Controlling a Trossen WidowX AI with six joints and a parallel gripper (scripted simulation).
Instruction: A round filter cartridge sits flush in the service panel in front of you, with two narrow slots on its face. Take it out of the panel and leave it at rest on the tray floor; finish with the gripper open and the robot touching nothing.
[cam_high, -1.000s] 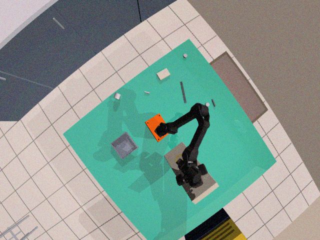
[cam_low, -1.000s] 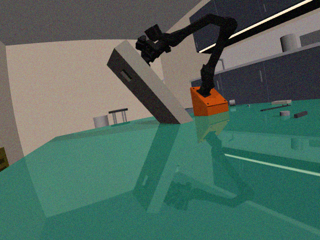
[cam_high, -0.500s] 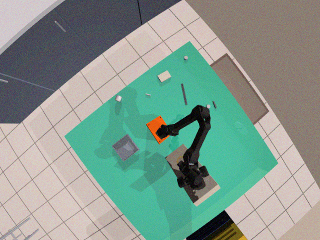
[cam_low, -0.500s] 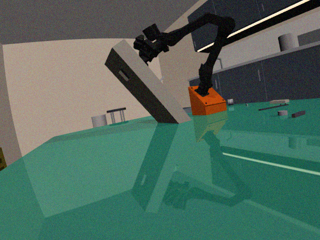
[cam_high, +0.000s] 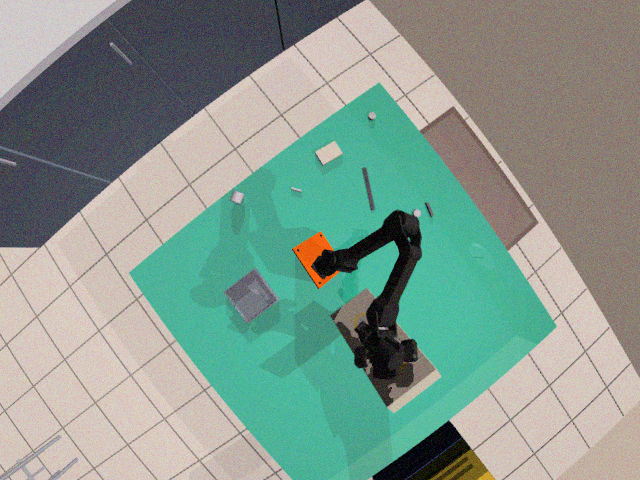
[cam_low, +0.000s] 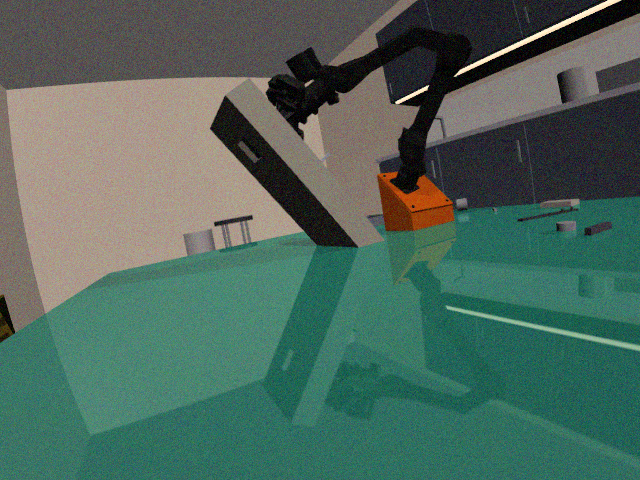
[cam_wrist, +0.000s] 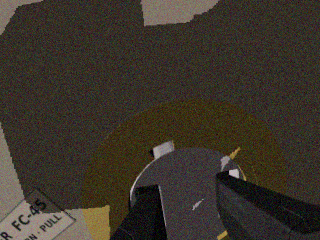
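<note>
Right now my gripper tip is 1 cm short of the round grey filter cartridge and 1 cm above it. Also, from my gripper tip: beige block: 66 cm behind, 37 cm to the left, 26 cm below; then grey service panel: 8 cm below, 4 cm behind, 1 cm to the left; then grey square tray: 47 cm behind, 25 cm below, 23 cm to the right.
</note>
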